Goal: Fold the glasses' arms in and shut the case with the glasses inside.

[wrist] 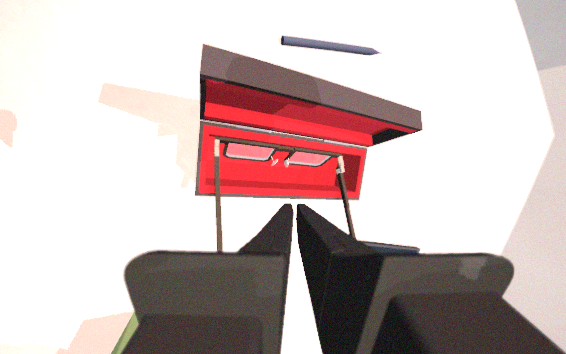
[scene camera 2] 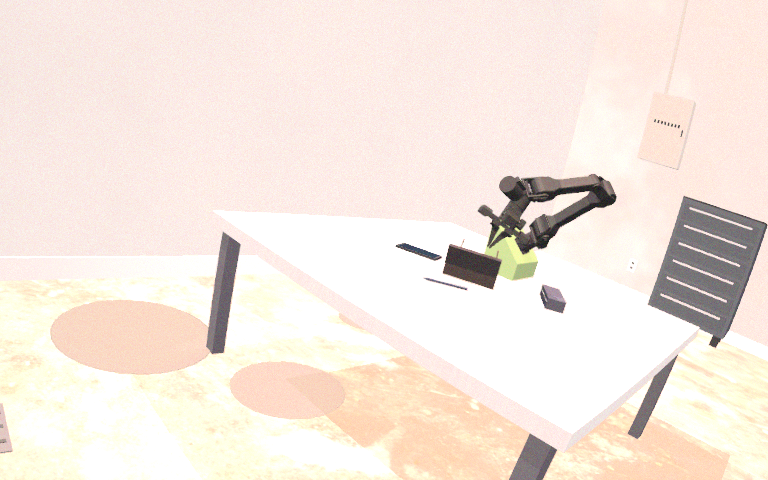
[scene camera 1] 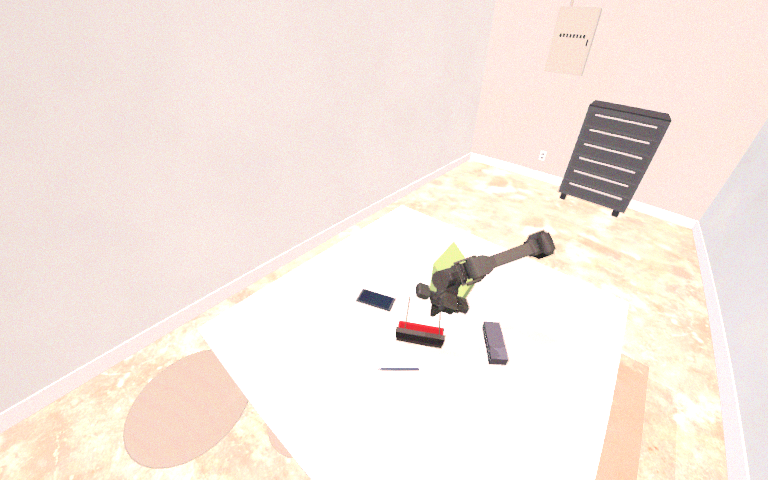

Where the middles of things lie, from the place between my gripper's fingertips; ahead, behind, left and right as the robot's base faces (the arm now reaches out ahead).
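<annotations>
Counting from my hand, I find the thin dark pen (wrist: 292, 41) 180 mm ahead, 30 mm to the right and 110 mm below. The glasses case (scene camera 2: 461, 263) is 40 mm ahead of my hand, 20 mm to the right of it and 60 mm below it. There is a grey box (scene camera 1: 496, 351) as well, and that box I see 230 mm to the left of my hand, 80 mm behind it and 90 mm below it.
</annotations>
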